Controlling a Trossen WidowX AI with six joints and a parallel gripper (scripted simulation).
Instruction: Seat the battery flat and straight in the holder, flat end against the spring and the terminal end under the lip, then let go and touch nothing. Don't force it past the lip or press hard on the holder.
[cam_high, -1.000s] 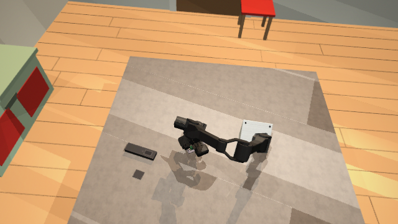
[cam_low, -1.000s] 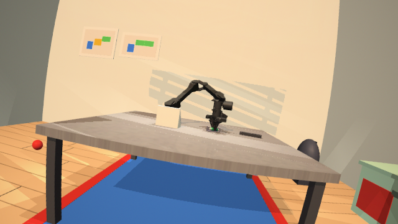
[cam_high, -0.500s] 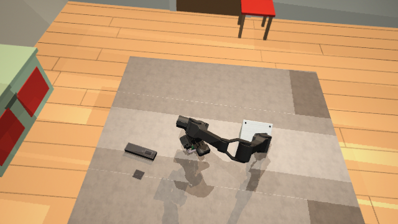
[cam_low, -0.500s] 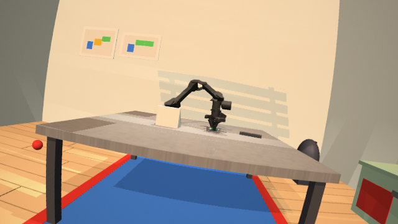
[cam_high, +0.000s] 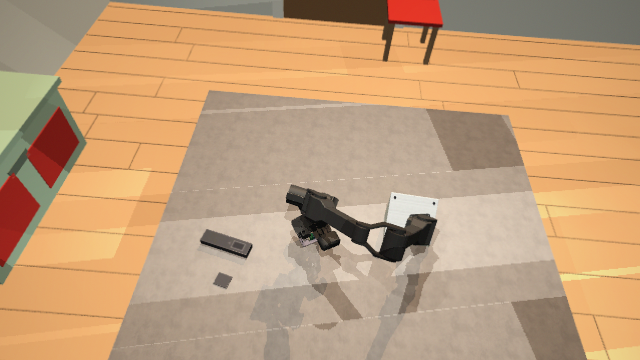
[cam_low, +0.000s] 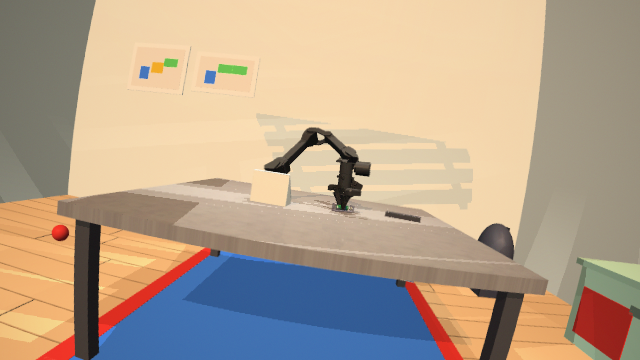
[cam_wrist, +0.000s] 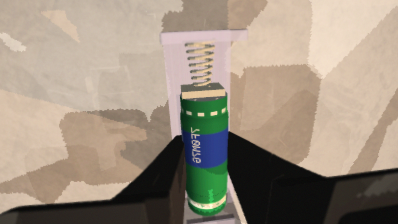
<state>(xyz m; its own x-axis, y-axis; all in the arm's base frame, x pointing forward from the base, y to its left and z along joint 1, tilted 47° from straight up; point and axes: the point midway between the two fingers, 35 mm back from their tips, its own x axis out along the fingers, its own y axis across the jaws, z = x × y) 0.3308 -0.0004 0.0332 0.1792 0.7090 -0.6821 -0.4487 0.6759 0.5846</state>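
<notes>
Right now my gripper tip is 1 cm below the green battery. From my gripper tip the other things lie so: black remote-like bar 29 cm ahead, 4 cm to the left, 1 cm above; brass plate 3 cm ahead, 1 cm to the left, 1 cm above; dark square 28 cm ahead, 16 cm to the left, 1 cm below.
</notes>
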